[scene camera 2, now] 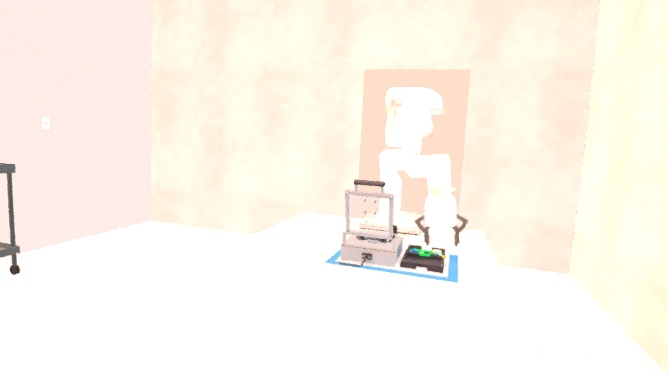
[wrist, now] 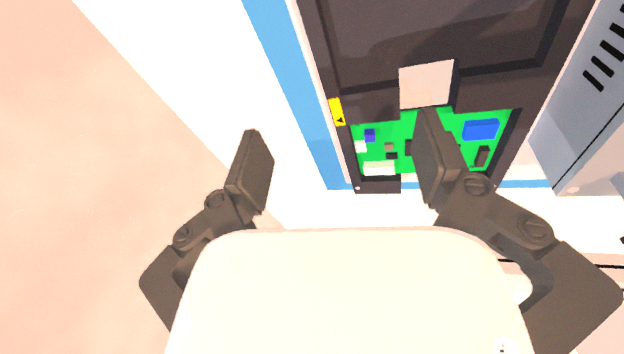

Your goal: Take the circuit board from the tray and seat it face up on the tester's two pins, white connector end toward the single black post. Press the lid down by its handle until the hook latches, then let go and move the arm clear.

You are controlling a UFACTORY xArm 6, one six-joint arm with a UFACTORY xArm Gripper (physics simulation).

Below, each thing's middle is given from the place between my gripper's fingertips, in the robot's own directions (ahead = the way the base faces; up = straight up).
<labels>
My gripper is now 60 mm to the left of the green circuit board (wrist: 383, 148), 60 mm past it and 50 mm above it.
</labels>
